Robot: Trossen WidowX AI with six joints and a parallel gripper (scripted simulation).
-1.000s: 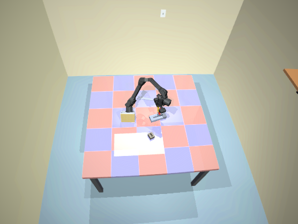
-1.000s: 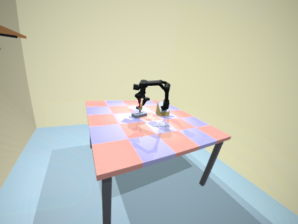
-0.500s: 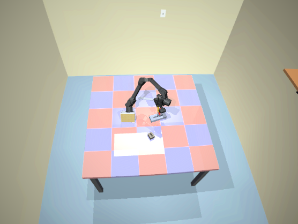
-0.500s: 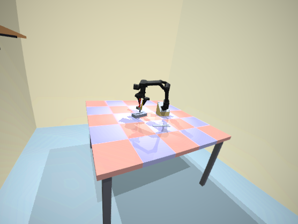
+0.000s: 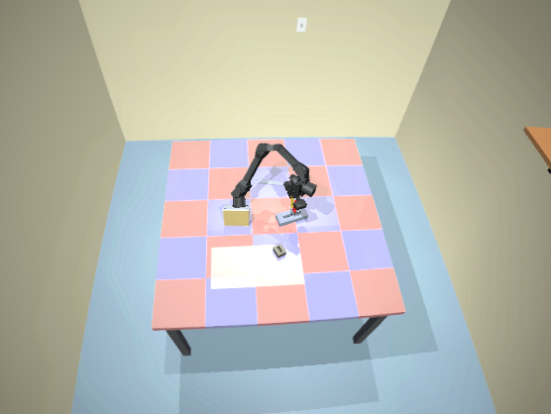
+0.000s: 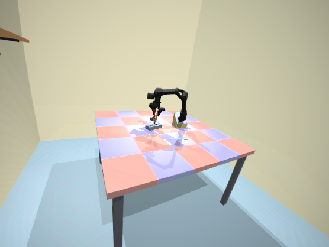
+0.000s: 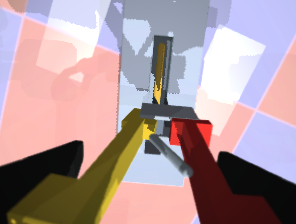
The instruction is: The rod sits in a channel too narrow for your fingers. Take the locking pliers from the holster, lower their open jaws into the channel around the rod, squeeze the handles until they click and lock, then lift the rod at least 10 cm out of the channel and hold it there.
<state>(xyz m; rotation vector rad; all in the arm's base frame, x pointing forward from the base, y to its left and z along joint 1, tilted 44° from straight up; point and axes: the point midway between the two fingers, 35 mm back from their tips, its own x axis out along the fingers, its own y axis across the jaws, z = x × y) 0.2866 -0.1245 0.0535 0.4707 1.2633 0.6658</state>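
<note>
Right now the grey channel block is 12 cm below my gripper tip. Round my gripper tip: brass rod: 13 cm below; then holster: 22 cm to the right, 13 cm below, 11 cm behind; then yellow handle: 2 cm to the left.
</note>
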